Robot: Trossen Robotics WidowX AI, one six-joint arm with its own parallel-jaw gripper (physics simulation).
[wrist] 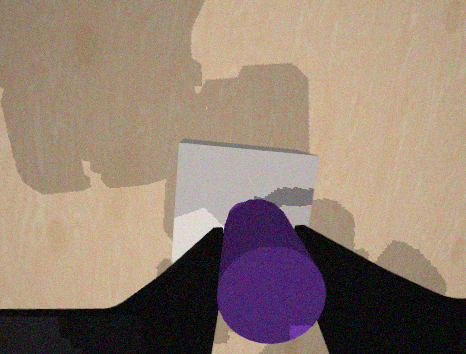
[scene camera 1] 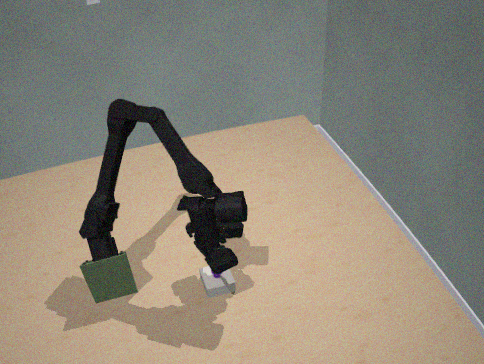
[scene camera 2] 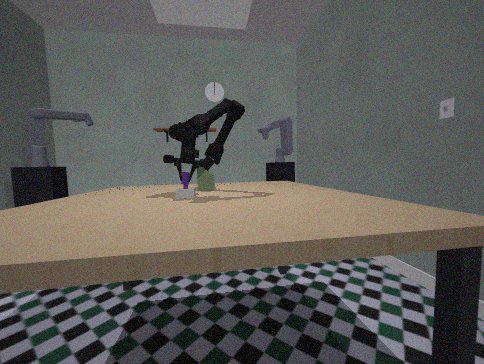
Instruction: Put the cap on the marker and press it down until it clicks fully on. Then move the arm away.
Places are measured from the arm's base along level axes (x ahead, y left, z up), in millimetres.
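Pixels of known places: gripper, between the fingertips: (wrist: 258, 235) (scene camera 2: 185, 181); arm's base, origin of its link: (scene camera 1: 104, 258) (scene camera 2: 203, 167).
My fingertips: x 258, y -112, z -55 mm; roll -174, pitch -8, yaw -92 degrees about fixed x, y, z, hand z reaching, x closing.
Observation:
For each thing: its top centre in the pictures, then the offset to it from my fingertips. Level surfaces: height alone.
- purple cap, centre of its top: (wrist: 285, 303) (scene camera 2: 185, 171) 1 mm back, 2 mm left, 41 mm up
- pale grey block, centre of its top: (wrist: 244, 218) (scene camera 1: 216, 275) (scene camera 2: 185, 188) 3 mm back, 1 mm left, 30 mm down
- purple marker, centre of its top: (scene camera 2: 185, 175) 3 mm back, 1 mm left, 27 mm up
- wooden table, height of its surface: 67 mm down
My gripper (scene camera 1: 220, 269) (scene camera 2: 186, 180) (wrist: 258, 235) is shut on the purple cap (scene camera 2: 185, 176) (wrist: 271, 295), which stands upright between the fingers. The cap is above a pale grey block (scene camera 1: 217, 288) (scene camera 2: 184, 194) (wrist: 215, 170) on the table. The purple marker (scene camera 2: 185, 187) stands upright in the block, directly below the cap. In the wrist view the cap covers nearly all of the marker, with a thin purple sliver at the cap's far left edge. A small purple part shows under the fingers in scene camera 1. Whether the cap is fully seated cannot be told.
The wooden table (scene camera 1: 310, 200) (scene camera 2: 300, 220) carries the block. A green box-like piece (scene camera 1: 109, 277) (scene camera 2: 205, 181) stands by the arm's base. Grey walls rise behind the table. Two grey arms (scene camera 2: 60, 115) (scene camera 2: 286, 135) stand on dark pedestals in the background.

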